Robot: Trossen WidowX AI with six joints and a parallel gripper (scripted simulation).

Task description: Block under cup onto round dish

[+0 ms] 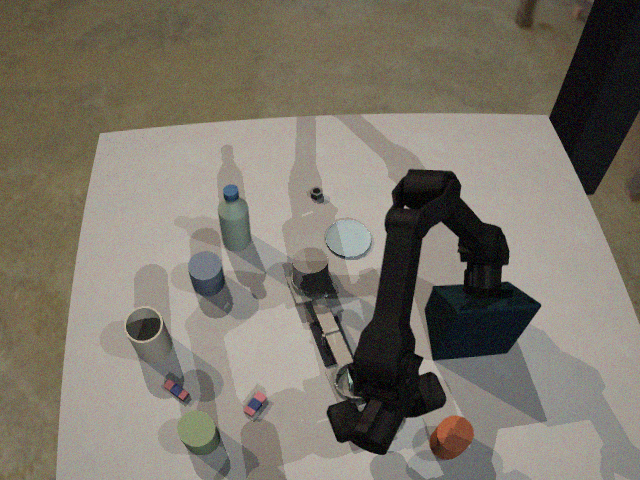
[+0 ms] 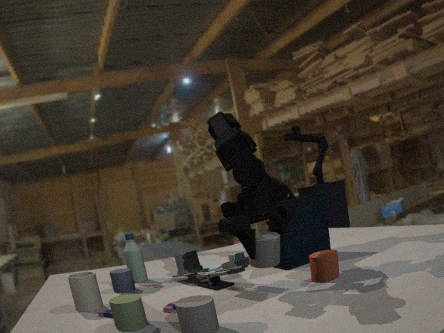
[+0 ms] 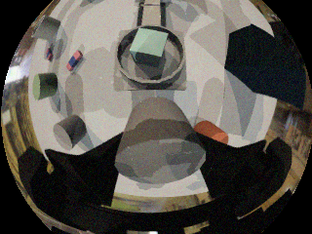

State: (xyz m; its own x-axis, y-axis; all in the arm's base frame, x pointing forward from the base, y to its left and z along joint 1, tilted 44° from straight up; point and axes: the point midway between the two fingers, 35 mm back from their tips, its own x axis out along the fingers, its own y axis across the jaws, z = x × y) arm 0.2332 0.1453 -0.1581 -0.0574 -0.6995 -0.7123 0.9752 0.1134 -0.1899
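Now: gripper tip 3 cm short of the pale green block, 9 cm to the left of it and 1 cm above it. The rest, counted from my gripper tip: pale blue round dish (2 cm behind, 46 cm to the right, 10 cm below); small balance (6 cm ahead, 21 cm to the right, 8 cm below); orange cylinder (16 cm behind, 3 cm to the left, 6 cm below).
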